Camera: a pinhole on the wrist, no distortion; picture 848 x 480 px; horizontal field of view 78.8 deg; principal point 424.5 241.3 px. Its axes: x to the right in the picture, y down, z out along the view. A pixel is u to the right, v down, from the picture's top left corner.
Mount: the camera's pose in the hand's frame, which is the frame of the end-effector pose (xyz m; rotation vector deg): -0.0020 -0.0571 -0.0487 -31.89 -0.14 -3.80
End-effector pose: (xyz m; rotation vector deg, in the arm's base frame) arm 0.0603 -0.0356 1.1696 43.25 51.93 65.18
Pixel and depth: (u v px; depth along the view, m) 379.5 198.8 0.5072
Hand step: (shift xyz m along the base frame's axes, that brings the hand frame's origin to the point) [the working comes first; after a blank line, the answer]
In the camera's frame: -0.0442 -0.0418 0.5072

0.2787 -0.0133 0.3435
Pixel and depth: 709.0 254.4 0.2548
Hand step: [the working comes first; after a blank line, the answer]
In the camera's frame: 0.1404 0.0065 0.2548

0.1407 0.1484 0.1092
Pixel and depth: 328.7 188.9 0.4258
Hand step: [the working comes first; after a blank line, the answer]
In the camera's frame: -0.0790 -0.0432 0.4258

0.2290 -0.0556 0.2837
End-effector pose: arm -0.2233 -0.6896 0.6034 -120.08 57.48 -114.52
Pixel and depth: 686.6 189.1 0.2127
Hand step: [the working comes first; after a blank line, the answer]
In the camera's frame: 0.1080 -0.0215 0.2127

0.1143 -0.1316 0.0573
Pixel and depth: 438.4 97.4 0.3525
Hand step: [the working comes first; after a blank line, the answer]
In the camera's frame: 0.0095 -0.0983 0.3525

0.2588 -0.1519 -0.0605
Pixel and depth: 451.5 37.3 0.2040
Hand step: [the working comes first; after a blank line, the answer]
In the camera's frame: 0.0107 -0.0806 0.2040

0.1600 -0.0515 -0.0101
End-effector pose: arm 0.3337 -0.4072 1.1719 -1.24 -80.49 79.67
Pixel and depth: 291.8 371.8 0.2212
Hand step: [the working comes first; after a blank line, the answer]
In the camera's frame: -0.0569 0.0559 0.2212

-0.1218 -0.0743 -0.0794
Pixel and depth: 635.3 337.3 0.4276
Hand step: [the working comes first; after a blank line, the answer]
In the camera's frame: 0.1746 0.0795 0.4276

-0.3988 0.0010 0.0404
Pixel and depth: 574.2 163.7 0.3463
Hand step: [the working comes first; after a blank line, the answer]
In the camera's frame: 0.1004 -0.0521 0.3463

-0.2699 -0.0996 0.0923
